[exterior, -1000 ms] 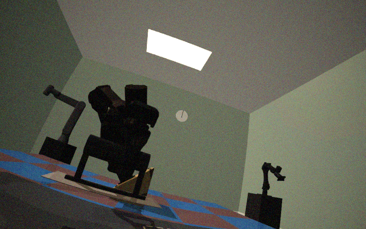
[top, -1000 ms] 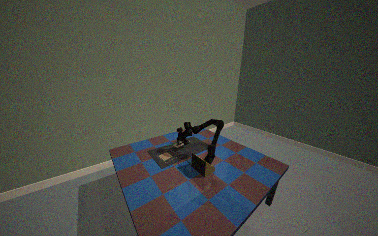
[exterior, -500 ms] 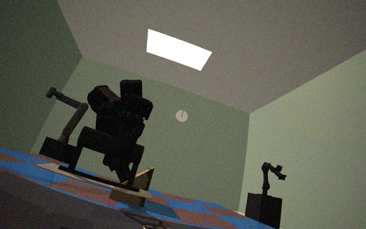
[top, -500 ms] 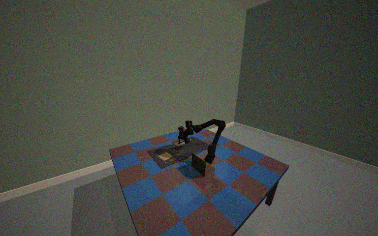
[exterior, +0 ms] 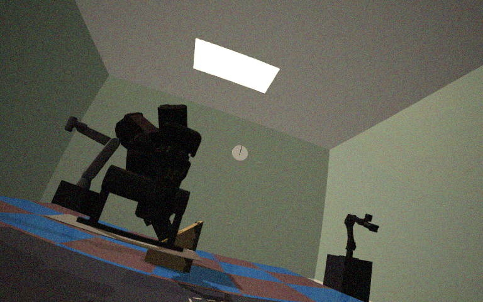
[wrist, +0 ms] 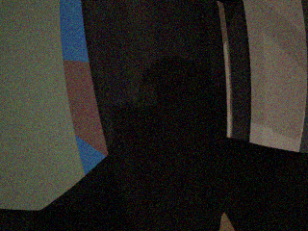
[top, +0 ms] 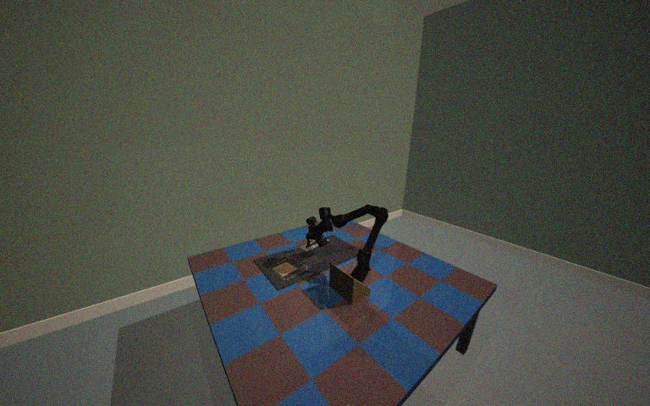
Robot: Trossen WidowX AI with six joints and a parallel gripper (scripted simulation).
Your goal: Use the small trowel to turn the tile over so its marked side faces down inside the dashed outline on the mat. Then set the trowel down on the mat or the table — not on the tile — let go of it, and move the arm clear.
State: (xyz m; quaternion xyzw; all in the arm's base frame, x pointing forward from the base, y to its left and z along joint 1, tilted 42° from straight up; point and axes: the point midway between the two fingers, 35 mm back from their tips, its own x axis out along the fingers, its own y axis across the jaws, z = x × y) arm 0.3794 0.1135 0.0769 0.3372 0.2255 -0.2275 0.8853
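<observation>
The thin green stick is 120 mm ahead of my gripper tip, 10 mm to the right of it and 130 mm below it. Also, from my gripper tip: dark mat 20 mm behind, 160 mm below; tile 70 mm behind, 200 mm to the left, 130 mm below.
</observation>
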